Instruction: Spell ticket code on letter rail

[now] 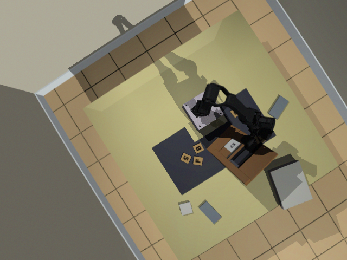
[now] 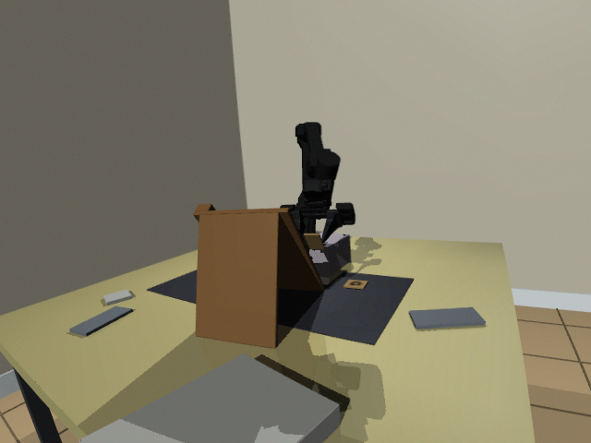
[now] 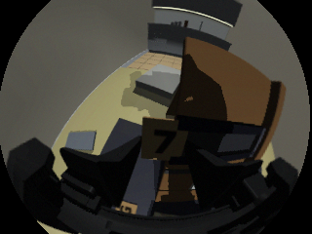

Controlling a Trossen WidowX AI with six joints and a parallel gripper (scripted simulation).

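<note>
My gripper tip is now 130 mm to the left of the white ticket, 80 mm above it and 50 mm past it. Also, from my gripper tip: dark mat 180 mm to the right, 180 mm below, 150 mm behind; small white block 630 mm to the right, 170 mm below, 130 mm ahead; large grey box 430 mm ahead, 160 mm below, 30 mm to the left.
</note>
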